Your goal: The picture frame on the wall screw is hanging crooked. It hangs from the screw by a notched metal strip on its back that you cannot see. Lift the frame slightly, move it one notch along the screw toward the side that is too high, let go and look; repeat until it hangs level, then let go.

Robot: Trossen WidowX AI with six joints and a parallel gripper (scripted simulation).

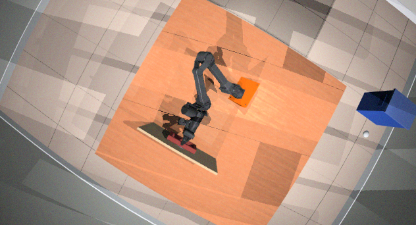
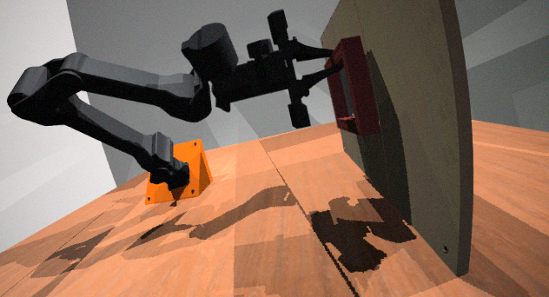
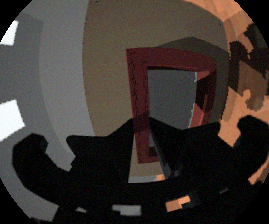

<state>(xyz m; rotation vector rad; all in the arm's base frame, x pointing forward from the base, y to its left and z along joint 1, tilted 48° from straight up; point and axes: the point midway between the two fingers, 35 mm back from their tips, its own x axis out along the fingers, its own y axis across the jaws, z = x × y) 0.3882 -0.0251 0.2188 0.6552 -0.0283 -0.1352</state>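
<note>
My gripper tip is 1 cm to the left of the dark red picture frame and 5 cm above it. From my gripper tip the other things lie so: upright wall panel 2 cm ahead, 6 cm below.
</note>
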